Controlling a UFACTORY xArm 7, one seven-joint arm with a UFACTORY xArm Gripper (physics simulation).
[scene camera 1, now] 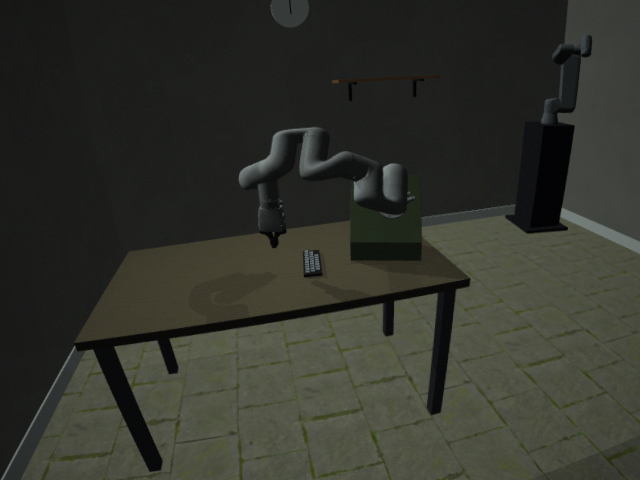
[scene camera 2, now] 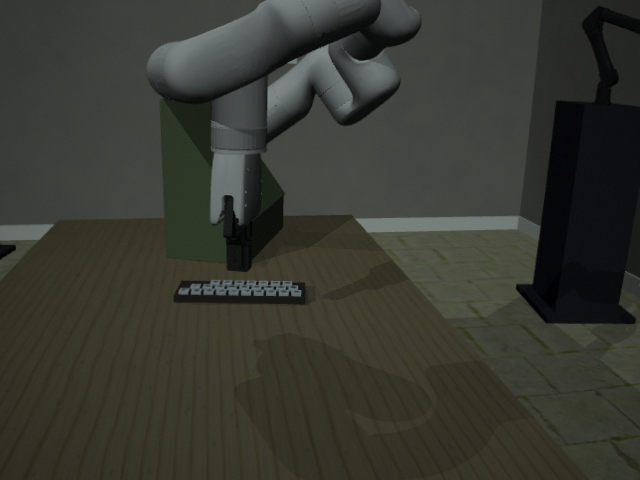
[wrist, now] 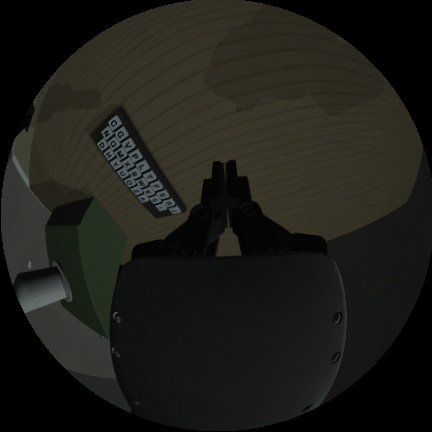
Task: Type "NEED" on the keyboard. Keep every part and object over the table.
Observation:
I see my gripper and a dark keyboard.
My gripper is seen too in scene camera 1 and in the wrist view.

